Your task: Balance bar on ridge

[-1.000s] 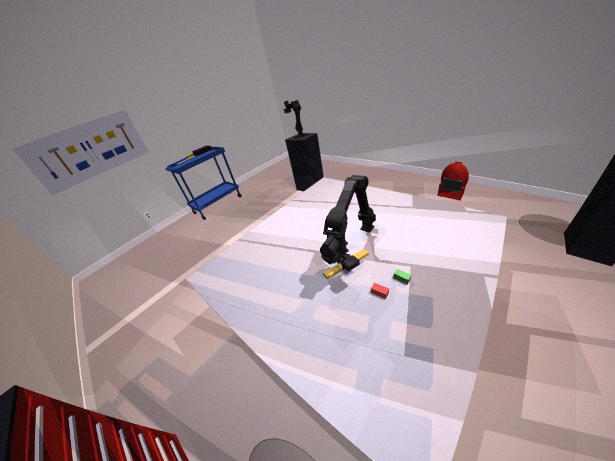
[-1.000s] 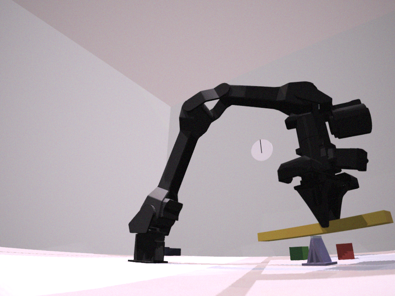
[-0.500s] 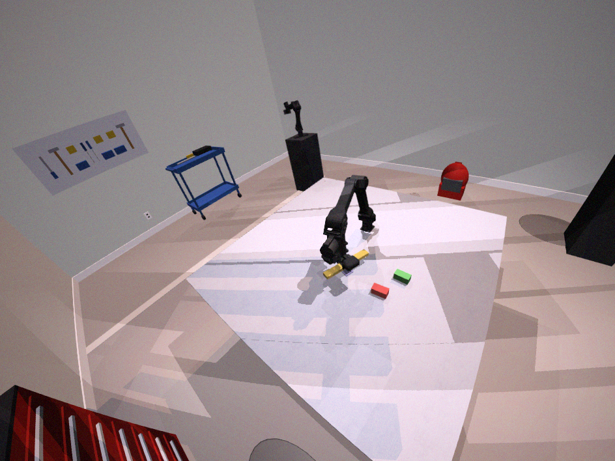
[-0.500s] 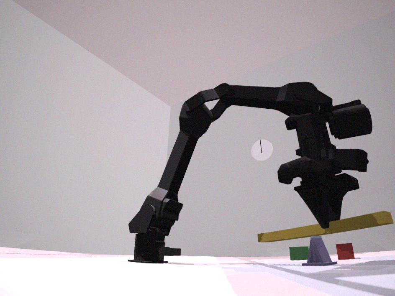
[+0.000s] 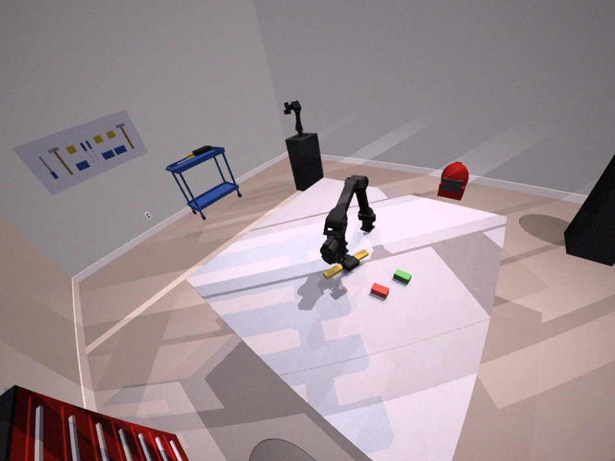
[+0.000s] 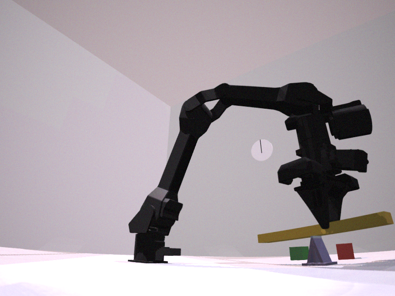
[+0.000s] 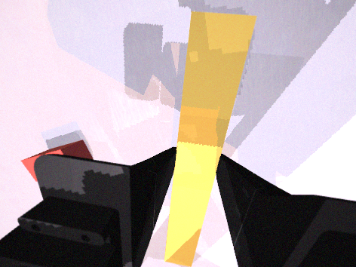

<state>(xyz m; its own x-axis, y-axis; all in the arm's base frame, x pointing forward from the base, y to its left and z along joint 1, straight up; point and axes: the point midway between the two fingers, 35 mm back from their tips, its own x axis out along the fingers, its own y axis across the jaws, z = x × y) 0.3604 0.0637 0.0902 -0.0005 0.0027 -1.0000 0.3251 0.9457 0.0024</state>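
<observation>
The bar is 30 mm behind my gripper tip and 10 mm to the left of it. The rest, counted from my gripper tip: red block: 190 mm to the left, 40 mm below; green block: 240 mm to the left, 110 mm behind, 40 mm below.
</observation>
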